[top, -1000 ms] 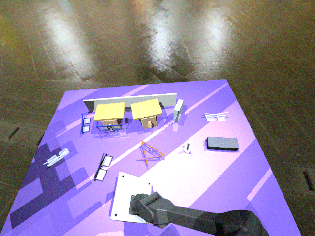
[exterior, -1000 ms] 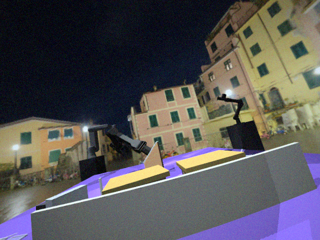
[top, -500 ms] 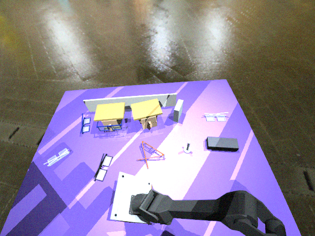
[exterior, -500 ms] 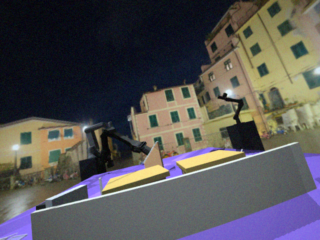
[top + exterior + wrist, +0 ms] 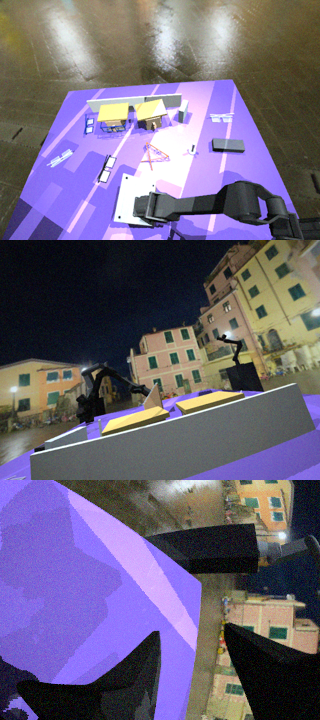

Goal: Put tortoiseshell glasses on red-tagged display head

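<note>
My gripper tip is now 510 mm short of the dark box, 190 mm to the right of it and 40 mm above it. Also, from my gripper tip: display head (820 mm to the left, 640 mm ahead); white disc (480 mm ahead, 370 mm to the left, 30 mm below); white block (710 mm ahead, 420 mm to the left).
</note>
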